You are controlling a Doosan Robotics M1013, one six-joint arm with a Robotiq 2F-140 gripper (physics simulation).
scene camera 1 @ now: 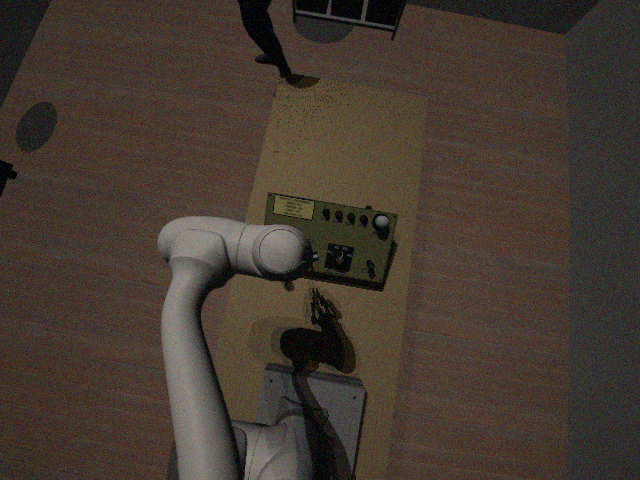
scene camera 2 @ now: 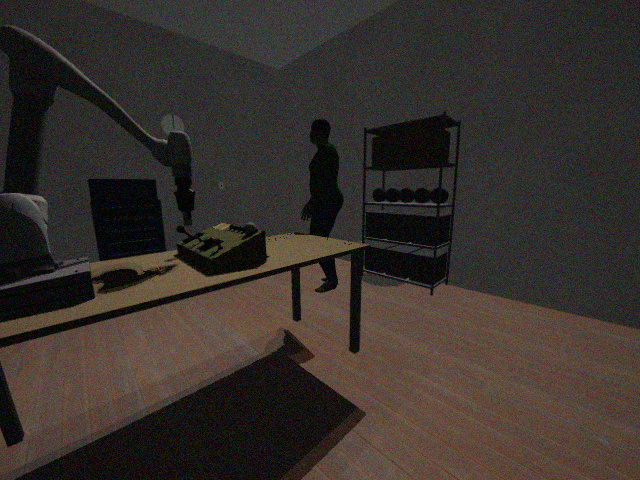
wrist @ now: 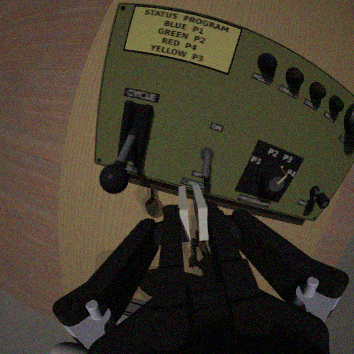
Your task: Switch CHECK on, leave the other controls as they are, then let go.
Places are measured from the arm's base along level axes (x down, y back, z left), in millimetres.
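Where they show: gripper, fingertip midpoint: (scene camera 2: pixel 188 225) (wrist: pixel 189 197); arm's base, origin of the base link: (scene camera 1: pixel 297 427) (scene camera 2: pixel 26 273).
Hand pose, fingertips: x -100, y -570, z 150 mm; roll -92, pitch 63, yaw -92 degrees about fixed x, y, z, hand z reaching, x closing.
Things, the pixels of their centre, and the offset from my fingertips. "*": a spot on its surface instead.
- green control panel, body centre: (wrist: pixel 249 129) (scene camera 1: pixel 326 240) (scene camera 2: pixel 217 242) dy -118, dx +90, dz -68 mm
- small grey toggle, body centre: (wrist: pixel 206 164) dy -37, dx +65, dz -16 mm
- label, surface spot: (wrist: pixel 216 127) * dy -95, dx +71, dz -11 mm
- CYCLE lever, body centre: (wrist: pixel 113 178) dy +20, dx +27, dz +98 mm
- P1 P4 rotary knob, body centre: (wrist: pixel 276 184) (scene camera 1: pixel 339 259) dy -54, dx +55, dz -135 mm
- small toggle, body centre: (wrist: pixel 317 194) (scene camera 1: pixel 369 263) dy -72, dx +71, dz -254 mm
- white knob, surface spot: (scene camera 1: pixel 381 222) * dy -217, dx -16, dz -240 mm
The green control panel (scene camera 1: pixel 317 232) (scene camera 2: pixel 253 253) (wrist: pixel 175 100) stands on the table. A small grey toggle (wrist: pixel 206 162) stands in its middle below an ON label (wrist: pixel 216 127). Its lower name label is partly behind a fingertip, and I cannot read CHECK on it. Which way the toggle is tipped is not clear. My gripper (scene camera 2: pixel 187 222) (wrist: pixel 189 197) is shut, its pale pads almost together, with nothing seen between them. In the wrist view the tips are at the panel's lower edge, just left of the toggle's lower end; contact is not clear.
The CYCLE lever (wrist: pixel 114 178) is left of the fingers. The P1–P4 rotary knob (scene camera 1: pixel 339 256) (wrist: pixel 275 185) and another small toggle (scene camera 1: pixel 370 267) (wrist: pixel 319 197) are right. Lamps (wrist: pixel 267 65) and a white knob (scene camera 1: pixel 381 222) are farther back. A person (scene camera 2: pixel 324 175) stands beyond the table.
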